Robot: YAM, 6 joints.
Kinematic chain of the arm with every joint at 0, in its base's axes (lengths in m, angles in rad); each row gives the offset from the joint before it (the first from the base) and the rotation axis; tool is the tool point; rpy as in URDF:
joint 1: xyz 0 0 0.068 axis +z
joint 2: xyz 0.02 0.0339 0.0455 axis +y
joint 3: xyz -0.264 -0.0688 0 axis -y
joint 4: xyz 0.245 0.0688 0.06 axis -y
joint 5: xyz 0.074 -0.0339 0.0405 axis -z
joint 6: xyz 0.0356 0 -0.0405 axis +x
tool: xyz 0 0 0 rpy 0 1.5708 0
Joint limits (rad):
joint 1: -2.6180..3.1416
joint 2: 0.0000..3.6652
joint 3: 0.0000..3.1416
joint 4: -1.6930..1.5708
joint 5: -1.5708..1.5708
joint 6: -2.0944..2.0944
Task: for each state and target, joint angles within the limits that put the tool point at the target. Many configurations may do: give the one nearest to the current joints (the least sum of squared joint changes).
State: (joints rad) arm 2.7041 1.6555 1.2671 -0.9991 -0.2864 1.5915
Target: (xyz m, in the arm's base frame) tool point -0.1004 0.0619 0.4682
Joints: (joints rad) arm 2.5168 0.9183 1.5560 -1.1074 -0.2418 1.5915
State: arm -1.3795 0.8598 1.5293 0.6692 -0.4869 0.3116
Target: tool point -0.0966 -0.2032 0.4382
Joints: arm -2.0767 1.0245 0.9803 0.5317 -0.4033 0.3116
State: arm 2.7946 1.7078 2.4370 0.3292 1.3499 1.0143
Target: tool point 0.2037 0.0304 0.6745
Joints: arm 3.1310 1.1581 2.8083 0.3677 1.1546 1.0143
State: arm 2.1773 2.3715 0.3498 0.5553 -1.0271 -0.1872
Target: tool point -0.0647 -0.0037 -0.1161
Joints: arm 2.7028 3.0394 0.4360 0.5076 -1.0475 -0.1872
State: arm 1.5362 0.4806 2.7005 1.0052 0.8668 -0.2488
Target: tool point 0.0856 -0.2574 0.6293
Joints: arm 1.7898 0.9187 2.4642 0.9310 0.8888 -0.2488
